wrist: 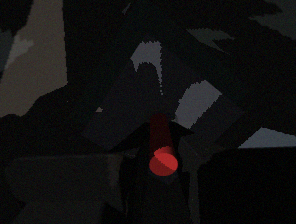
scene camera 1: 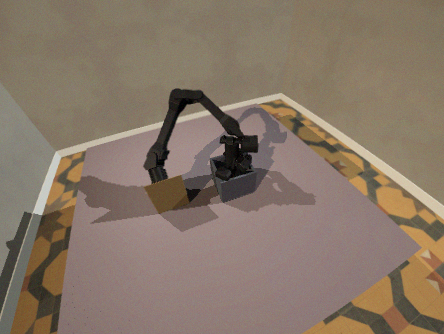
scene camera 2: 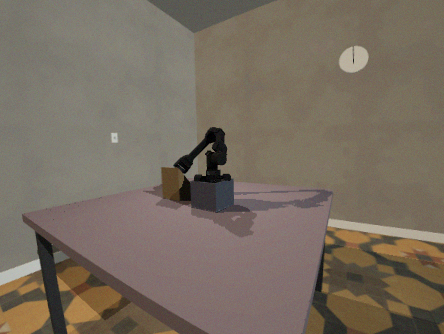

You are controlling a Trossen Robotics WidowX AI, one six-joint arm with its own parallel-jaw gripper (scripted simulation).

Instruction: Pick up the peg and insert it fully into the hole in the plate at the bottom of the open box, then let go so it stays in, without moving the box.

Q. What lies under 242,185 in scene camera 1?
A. A grey-blue box.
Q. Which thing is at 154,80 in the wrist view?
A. A dark plate.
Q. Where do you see a grey-blue box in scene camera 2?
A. At 214,197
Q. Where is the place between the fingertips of my gripper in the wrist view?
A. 159,127
